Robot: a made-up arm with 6 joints. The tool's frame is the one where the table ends. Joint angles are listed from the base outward.
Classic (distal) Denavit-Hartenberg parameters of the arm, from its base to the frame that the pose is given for. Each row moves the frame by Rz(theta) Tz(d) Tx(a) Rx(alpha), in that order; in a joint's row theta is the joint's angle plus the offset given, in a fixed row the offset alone. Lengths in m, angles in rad.
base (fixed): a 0.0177, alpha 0, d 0, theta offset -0.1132
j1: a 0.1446, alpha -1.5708, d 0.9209, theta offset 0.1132
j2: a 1.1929, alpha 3.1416, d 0, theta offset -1.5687
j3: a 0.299, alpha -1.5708, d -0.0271, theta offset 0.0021
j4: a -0.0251, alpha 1.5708, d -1.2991, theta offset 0
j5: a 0.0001, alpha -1.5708, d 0.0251, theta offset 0
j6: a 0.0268, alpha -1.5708, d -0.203, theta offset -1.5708
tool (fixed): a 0, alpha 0, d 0.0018, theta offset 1.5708
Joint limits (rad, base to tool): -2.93..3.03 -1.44..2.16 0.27..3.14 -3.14..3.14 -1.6..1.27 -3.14..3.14
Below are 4 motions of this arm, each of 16 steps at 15 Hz.
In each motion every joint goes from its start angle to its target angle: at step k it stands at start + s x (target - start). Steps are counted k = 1, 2, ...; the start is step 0. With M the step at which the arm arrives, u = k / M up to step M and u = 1 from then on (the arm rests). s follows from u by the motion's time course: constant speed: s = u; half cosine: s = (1 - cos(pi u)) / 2; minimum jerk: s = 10 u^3 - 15 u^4 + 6 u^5.
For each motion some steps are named. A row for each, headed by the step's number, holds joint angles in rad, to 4 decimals.
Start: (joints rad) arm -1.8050 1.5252 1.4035 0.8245 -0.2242 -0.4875
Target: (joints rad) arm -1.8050 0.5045 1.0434 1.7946 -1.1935 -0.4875
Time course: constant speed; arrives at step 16
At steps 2, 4, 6, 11, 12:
2: -1.8050 1.3976 1.3585 0.9458 -0.3454 -0.4875
4: -1.8050 1.2700 1.3135 1.0670 -0.4665 -0.4875
6: -1.8050 1.1424 1.2685 1.1883 -0.5877 -0.4875
11: -1.8050 0.8235 1.1559 1.4914 -0.8906 -0.4875
12: -1.8050 0.7597 1.1334 1.5521 -0.9512 -0.4875

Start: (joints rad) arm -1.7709 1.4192 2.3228 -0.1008 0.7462 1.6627
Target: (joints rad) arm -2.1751 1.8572 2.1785 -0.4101 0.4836 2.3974
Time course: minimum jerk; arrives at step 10
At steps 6, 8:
6: -2.0468 1.7182 2.2243 -0.3119 0.5670 2.1642
8: -2.1517 1.8318 2.1869 -0.3922 0.4988 2.3548

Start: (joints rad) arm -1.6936 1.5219 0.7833 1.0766 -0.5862 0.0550
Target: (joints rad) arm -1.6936 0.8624 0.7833 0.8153 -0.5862 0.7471
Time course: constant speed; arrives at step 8
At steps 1, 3, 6, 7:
1: -1.6936 1.4395 0.7833 1.0439 -0.5862 0.1415
3: -1.6936 1.2746 0.7833 0.9786 -0.5862 0.3145
6: -1.6936 1.0273 0.7833 0.8806 -0.5862 0.5741
7: -1.6936 0.9448 0.7833 0.8480 -0.5862 0.6606

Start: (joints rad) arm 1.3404 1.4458 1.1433 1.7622 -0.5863 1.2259
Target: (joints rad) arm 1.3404 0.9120 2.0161 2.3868 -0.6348 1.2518
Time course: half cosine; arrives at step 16
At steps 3, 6, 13, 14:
3: 1.3404 1.4008 1.2168 1.8148 -0.5904 1.2281
6: 1.3404 1.2810 1.4127 1.9550 -0.6013 1.2339
13: 1.3404 0.9570 1.9426 2.3342 -0.6307 1.2496
14: 1.3404 0.9323 1.9829 2.3630 -0.6330 1.2508

